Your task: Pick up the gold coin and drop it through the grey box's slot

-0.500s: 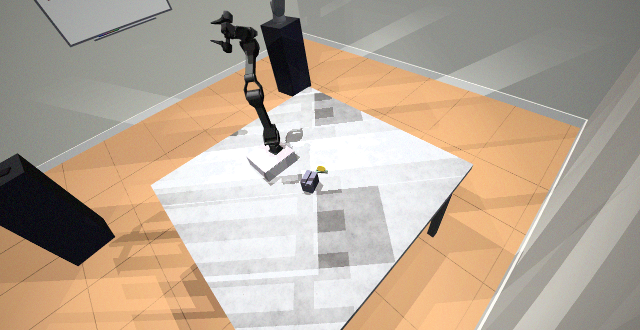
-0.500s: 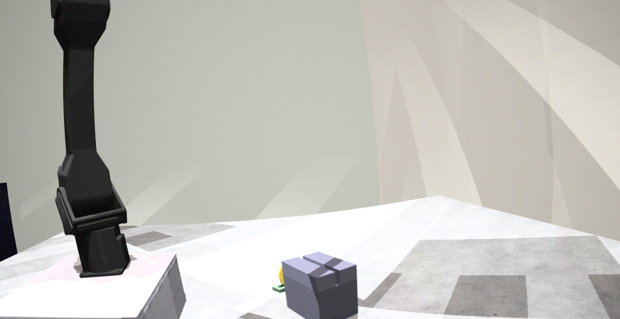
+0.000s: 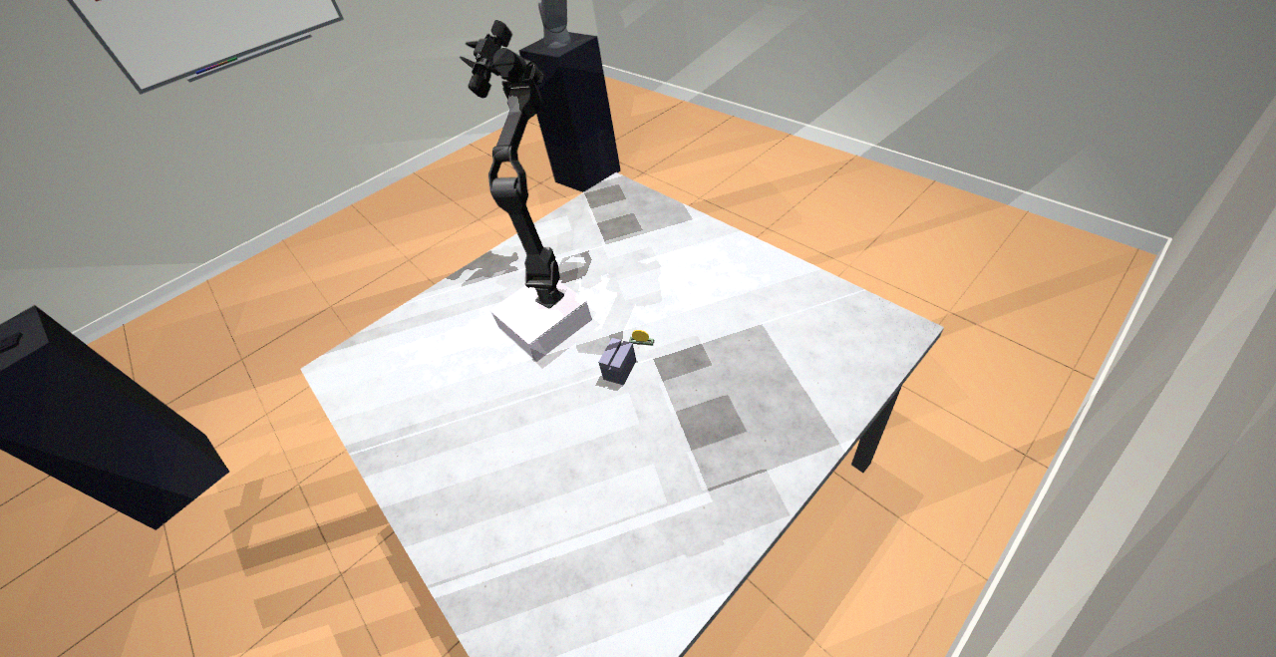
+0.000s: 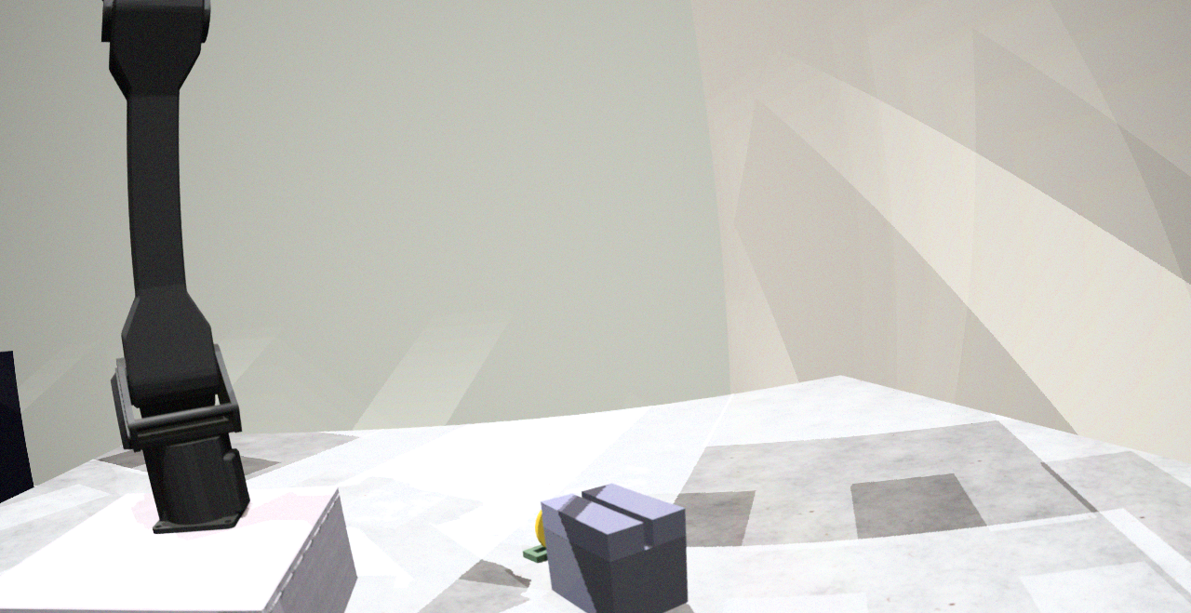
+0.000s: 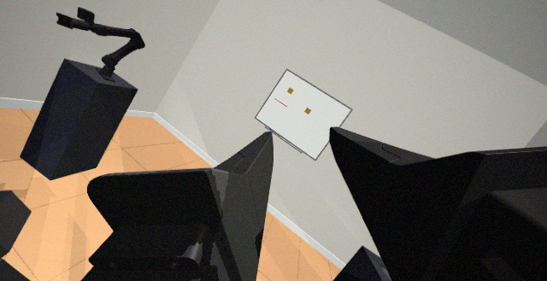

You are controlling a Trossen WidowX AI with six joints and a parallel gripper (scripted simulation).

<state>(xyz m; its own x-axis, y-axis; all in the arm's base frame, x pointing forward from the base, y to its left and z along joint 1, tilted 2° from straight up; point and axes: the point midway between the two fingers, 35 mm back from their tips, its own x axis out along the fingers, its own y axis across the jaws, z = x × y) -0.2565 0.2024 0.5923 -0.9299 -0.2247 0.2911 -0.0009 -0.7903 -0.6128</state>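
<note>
My gripper tip is 650 mm above the coin, 590 mm short of it and 130 mm to the left of it.
</note>
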